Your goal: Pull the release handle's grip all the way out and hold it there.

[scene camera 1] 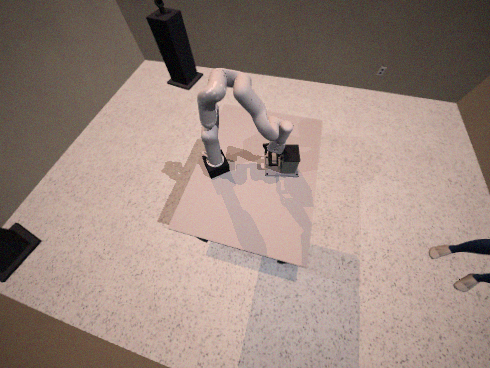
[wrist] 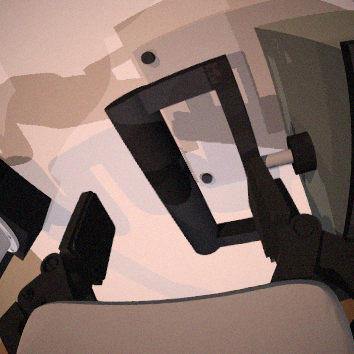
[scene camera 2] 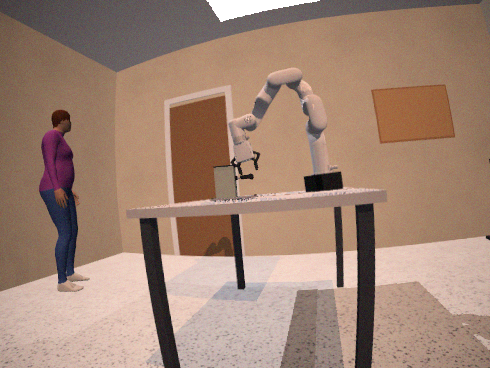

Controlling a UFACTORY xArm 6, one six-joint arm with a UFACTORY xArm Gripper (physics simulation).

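Note:
The release handle (scene camera 1: pixel 273 159) (scene camera 2: pixel 246 177) is a black rectangular frame with a thick round grip (wrist: pixel 152 160). A short pale rod (wrist: pixel 279 159) joins its inner bar to a black collar on the box (scene camera 1: pixel 291 159) (scene camera 2: pixel 225 183) (wrist: pixel 325 105). My gripper (scene camera 1: pixel 274 150) (scene camera 2: pixel 249 170) (wrist: pixel 172 196) is open, just above the handle. In the wrist view the left finger stands well off the grip's outer side, and the right finger overlaps the frame's inner bar and lower corner. Nothing is held between the fingers. Whether the right finger touches the frame is hidden.
The box and handle stand on a pale base plate (scene camera 1: pixel 282 175) (wrist: pixel 190 55) with dark bolts, on the table (scene camera 1: pixel 215 210) (scene camera 2: pixel 280 204). The arm's black base (scene camera 1: pixel 216 168) (scene camera 2: pixel 323 181) stands on the same table. A person (scene camera 2: pixel 60 160) stands beyond the table.

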